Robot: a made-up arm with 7 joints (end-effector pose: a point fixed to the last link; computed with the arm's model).
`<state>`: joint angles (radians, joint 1 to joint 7).
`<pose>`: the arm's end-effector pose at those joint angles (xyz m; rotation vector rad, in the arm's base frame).
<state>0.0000 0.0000 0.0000 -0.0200 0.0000 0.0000 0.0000</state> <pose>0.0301 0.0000 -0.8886 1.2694 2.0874 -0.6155</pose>
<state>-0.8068 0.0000 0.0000 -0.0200 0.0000 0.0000 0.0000</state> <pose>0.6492 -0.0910 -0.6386 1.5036 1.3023 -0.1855</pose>
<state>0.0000 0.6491 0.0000 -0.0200 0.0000 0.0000 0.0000</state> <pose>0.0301 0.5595 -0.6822 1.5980 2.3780 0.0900</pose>
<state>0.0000 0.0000 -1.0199 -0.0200 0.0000 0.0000 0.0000</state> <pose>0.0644 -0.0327 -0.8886 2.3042 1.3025 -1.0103</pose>
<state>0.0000 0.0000 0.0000 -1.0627 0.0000 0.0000 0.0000</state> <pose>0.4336 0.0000 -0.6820 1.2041 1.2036 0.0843</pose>
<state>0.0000 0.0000 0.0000 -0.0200 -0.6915 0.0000 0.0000</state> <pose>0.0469 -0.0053 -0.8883 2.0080 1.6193 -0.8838</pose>
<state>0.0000 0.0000 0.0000 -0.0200 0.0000 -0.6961 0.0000</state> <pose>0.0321 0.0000 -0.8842 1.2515 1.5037 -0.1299</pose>
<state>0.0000 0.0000 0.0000 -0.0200 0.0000 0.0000 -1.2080</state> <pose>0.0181 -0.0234 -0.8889 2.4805 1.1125 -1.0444</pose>
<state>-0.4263 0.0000 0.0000 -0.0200 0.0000 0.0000 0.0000</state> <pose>0.3848 -0.0265 -0.8156 1.4215 1.6781 -0.3829</pose>
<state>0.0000 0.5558 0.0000 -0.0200 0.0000 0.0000 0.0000</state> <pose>0.0301 0.4891 -0.7337 1.5554 2.3458 -0.0207</pose>
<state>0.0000 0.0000 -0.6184 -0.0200 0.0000 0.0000 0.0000</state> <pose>0.0551 -0.0157 -0.8886 1.9267 1.6737 -0.8699</pose>
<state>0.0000 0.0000 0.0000 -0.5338 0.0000 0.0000 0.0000</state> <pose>0.2563 0.0000 -0.8407 1.2668 1.6594 -0.2496</pose>
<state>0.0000 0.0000 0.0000 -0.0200 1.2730 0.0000 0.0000</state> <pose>0.0060 -0.0193 -0.8891 -0.2202 2.3295 -0.0369</pose>
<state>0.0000 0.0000 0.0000 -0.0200 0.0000 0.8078 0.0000</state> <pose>0.0249 0.0000 -0.8908 -1.0790 -2.6093 1.2416</pose>
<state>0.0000 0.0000 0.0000 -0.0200 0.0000 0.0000 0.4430</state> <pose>0.0266 0.0096 -0.8887 0.7592 2.2615 -0.4222</pose>
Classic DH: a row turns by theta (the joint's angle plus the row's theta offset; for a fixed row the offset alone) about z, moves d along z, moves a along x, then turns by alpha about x. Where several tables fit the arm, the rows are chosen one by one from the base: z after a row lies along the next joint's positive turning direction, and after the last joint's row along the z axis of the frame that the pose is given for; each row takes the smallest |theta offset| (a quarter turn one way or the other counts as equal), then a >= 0, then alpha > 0; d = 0 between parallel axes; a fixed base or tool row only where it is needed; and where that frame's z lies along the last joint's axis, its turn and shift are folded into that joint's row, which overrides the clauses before.
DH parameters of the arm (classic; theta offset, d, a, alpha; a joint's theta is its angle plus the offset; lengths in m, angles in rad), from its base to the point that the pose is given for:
base (fixed): 0 0.0248 0.028 -1.2217
joint 1: -1.5708 -0.0181 0.0291 -1.5708
joint 2: 1.2217 -0.01 0.02 1.5708
joint 3: 1.5708 -0.48 0.034 -1.5708
joint 4: 0 0.021 -0.03 1.5708
joint 5: 0 -0.449 -0.006 -1.5708
joint 6: 0 0.023 -0.018 1.5708
joint 7: 0.356 0.0002 0.0226 2.3596
tool (fixed): -1.7006 0.0074 0 0

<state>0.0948 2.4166 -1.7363 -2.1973 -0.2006 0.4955 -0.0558</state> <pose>-0.0291 0.4590 -0.0664 -2.1704 -0.6877 1.0132</pose>
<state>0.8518 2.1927 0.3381 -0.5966 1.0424 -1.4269 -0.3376</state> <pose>0.4320 0.7267 0.3654 2.3936 -0.6072 1.4076</pose>
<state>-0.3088 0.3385 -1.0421 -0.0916 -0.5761 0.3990 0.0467</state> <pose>0.3589 0.2189 -0.7948 -2.5626 -0.8795 0.3210</pose>
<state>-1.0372 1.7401 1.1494 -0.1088 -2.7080 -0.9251 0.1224</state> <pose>0.1258 0.8582 0.3020 -2.5526 -1.0340 -0.7637</pose>
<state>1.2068 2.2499 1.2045 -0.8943 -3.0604 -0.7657 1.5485</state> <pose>0.6442 0.5484 0.3006 -1.3255 -0.5821 -0.1906</pose>
